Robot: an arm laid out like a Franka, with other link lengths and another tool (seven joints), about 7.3 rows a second.
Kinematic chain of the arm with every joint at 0, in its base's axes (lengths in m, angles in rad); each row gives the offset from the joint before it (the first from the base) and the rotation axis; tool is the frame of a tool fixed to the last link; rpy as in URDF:
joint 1: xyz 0 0 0.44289 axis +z
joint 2: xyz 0 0 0 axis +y
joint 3: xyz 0 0 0.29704 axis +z
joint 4: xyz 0.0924 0 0 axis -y
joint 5: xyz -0.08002 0 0.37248 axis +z
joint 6: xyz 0 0 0 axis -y
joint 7: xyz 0.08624 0 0 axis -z
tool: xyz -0.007 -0.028 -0.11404 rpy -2.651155 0 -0.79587
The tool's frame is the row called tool.
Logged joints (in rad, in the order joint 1, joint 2, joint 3, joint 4, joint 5, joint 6, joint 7), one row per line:
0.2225 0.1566 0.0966 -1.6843 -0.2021 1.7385 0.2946
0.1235 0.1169 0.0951 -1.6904 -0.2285 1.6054 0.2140
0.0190 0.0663 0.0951 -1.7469 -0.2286 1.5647 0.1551
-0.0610 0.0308 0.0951 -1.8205 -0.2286 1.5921 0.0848
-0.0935 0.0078 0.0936 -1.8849 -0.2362 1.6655 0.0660
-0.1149 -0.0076 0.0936 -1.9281 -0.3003 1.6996 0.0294
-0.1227 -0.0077 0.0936 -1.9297 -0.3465 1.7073 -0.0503
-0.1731 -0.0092 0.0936 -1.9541 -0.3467 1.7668 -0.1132
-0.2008 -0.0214 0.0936 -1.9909 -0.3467 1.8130 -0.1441
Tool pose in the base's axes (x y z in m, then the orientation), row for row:
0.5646 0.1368 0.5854 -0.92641 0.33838 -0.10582 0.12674
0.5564 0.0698 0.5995 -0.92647 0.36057 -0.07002 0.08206
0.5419 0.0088 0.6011 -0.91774 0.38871 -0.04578 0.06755
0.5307 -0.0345 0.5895 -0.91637 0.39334 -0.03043 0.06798
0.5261 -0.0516 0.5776 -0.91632 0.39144 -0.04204 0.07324
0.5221 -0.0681 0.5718 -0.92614 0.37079 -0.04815 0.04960
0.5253 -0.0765 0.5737 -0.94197 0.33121 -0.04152 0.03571
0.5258 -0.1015 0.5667 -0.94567 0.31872 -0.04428 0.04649
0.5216 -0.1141 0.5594 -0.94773 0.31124 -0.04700 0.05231
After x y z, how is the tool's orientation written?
As a quaternion, x y z w.
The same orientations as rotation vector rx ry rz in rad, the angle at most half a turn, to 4 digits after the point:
-2.6967 0.9850 -0.3080
-2.7677 1.0772 -0.2092
-2.7654 1.1713 -0.1379
-2.7606 1.1849 -0.0917
-2.7518 1.1755 -0.1262
-2.8211 1.1295 -0.1467
-2.8938 1.0175 -0.1276
-2.8861 0.9727 -0.1351
-2.8821 0.9465 -0.1429

